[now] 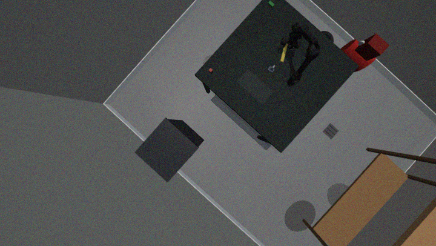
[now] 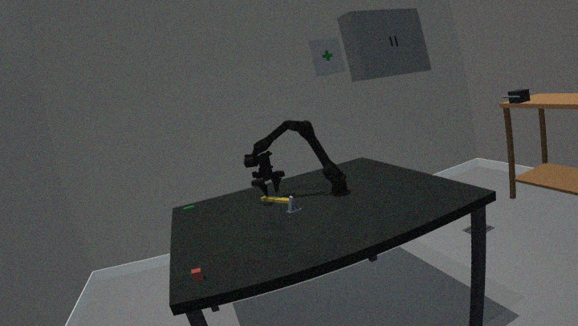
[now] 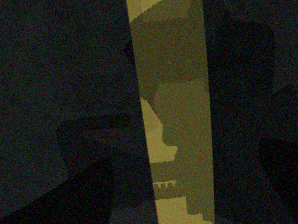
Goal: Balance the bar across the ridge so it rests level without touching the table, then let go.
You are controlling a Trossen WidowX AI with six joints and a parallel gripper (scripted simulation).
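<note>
Right now the yellow bar is 30 mm to the left of my gripper tip, 30 mm below it and 10 mm behind it. Also, from my gripper tip: flat green marker: 450 mm ahead, 280 mm to the right, 30 mm below; then red block: 720 mm to the left, 450 mm ahead, 20 mm below.
</note>
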